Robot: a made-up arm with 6 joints.
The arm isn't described. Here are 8 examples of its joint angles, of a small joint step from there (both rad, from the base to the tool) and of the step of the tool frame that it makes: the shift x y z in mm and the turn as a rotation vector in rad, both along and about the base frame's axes.
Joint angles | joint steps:
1: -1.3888 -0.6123 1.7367 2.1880 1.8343 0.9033 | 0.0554 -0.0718 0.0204 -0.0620 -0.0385 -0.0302
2: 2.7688 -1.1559 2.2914 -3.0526 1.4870 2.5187 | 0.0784 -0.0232 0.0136 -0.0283 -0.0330 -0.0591
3: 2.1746 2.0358 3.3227 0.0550 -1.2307 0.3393 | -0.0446 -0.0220 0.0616 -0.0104 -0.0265 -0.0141
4: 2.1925 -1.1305 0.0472 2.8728 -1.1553 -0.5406 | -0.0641 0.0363 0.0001 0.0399 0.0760 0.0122
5: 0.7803 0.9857 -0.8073 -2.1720 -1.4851 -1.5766 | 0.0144 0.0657 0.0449 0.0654 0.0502 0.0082
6: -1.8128 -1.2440 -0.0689 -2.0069 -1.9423 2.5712 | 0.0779 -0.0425 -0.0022 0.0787 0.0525 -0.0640
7: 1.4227 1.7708 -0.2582 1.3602 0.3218 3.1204 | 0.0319 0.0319 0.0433 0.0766 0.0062 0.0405
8: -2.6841 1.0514 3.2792 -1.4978 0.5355 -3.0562 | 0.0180 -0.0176 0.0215 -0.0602 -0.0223 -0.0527
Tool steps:
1: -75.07 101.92 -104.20 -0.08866 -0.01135 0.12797
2: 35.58 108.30 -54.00 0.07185 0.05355 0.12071
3: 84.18 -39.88 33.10 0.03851 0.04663 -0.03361
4: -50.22 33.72 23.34 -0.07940 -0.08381 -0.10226
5: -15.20 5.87 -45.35 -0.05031 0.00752 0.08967
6: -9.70 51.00 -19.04 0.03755 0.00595 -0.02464
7: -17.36 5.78 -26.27 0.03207 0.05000 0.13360
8: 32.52 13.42 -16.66 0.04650 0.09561 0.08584
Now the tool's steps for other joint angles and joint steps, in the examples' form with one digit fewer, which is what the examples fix.
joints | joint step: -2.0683 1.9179 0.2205 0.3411 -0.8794 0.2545 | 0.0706 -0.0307 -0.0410 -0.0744 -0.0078 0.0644
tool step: 56.7 -23.2 24.2 0.0112 -0.0507 0.0314
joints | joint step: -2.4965 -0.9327 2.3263 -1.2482 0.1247 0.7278 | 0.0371 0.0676 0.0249 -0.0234 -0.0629 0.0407
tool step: -47.2 26.3 91.1 0.0225 -0.0656 -0.0197
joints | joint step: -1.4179 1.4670 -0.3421 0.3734 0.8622 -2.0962 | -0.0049 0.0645 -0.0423 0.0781 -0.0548 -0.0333
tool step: -17.8 124.3 -38.2 0.1675 0.0085 0.0483
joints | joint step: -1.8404 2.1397 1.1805 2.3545 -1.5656 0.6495 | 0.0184 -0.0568 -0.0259 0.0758 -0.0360 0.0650
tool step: 23.1 -55.9 68.2 0.0138 0.1023 0.0367
